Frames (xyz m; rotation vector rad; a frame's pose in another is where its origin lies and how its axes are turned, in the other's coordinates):
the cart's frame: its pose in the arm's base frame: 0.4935 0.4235 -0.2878 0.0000 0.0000 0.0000
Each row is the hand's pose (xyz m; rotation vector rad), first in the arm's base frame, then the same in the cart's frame.
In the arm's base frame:
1: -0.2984 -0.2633 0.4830 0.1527 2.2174 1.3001
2: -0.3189 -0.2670 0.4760 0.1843 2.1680 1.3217
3: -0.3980 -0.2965 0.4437 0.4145 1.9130 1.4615
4: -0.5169 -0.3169 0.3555 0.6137 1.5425 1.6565
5: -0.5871 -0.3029 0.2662 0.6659 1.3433 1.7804
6: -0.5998 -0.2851 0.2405 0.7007 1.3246 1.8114
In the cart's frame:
1: -0.7919 -0.6868 0.7708 0.1527 2.2174 1.3001
2: -0.8124 -0.6905 0.7638 0.1843 2.1680 1.3217
3: -0.8915 -0.7200 0.7315 0.4145 1.9130 1.4615
4: -1.0104 -0.7404 0.6433 0.6137 1.5425 1.6565
5: -1.0806 -0.7264 0.5540 0.6659 1.3433 1.7804
6: -1.0933 -0.7086 0.5283 0.7007 1.3246 1.8114

